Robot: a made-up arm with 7 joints.
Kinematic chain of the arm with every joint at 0, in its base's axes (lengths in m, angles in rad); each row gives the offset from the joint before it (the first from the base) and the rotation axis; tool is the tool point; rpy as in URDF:
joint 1: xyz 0 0 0.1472 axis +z
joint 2: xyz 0 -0.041 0.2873 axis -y
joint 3: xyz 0 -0.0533 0.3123 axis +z
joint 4: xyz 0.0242 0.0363 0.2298 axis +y
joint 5: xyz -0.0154 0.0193 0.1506 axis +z
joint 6: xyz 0 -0.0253 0.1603 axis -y
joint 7: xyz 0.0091 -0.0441 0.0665 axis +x
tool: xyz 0 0 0 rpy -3.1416 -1.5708 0
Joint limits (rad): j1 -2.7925..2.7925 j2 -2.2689..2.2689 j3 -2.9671..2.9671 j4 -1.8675..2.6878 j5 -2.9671..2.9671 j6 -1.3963..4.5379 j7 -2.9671..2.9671
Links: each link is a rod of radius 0.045 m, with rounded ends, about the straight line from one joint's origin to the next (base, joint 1, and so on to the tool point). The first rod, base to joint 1, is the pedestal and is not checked.
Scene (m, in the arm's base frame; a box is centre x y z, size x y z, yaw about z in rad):
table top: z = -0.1
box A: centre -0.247 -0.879 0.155 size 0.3 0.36 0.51 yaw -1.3
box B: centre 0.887 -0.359 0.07 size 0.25 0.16 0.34 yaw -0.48
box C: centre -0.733 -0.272 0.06 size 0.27 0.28 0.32 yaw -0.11
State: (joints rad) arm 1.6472 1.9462 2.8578 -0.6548 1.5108 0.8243 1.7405
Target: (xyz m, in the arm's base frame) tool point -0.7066 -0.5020 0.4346
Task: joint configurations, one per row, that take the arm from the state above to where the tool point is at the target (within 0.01 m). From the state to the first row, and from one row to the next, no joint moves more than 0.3 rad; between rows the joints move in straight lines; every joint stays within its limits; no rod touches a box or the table.
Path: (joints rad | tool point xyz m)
1: 1.4190 1.6788 2.9124 -0.6759 1.6622 1.0455 2.0087 | 0.0052 -0.8749 0.4861
2: 1.1908 1.4114 2.9671 -0.6970 1.8136 1.2666 2.2769 | -0.1786 -0.8036 0.7051
3: 0.9522 1.5345 2.9671 -0.7083 1.6778 1.1522 2.0981 | -0.3820 -0.7565 0.6173
4: 0.7137 1.6576 2.9671 -0.7195 1.5421 1.0378 1.9193 | -0.5633 -0.6526 0.5268
5: 0.4752 1.7807 2.9671 -0.7307 1.4063 0.9233 1.7405 | -0.7066 -0.5020 0.4346

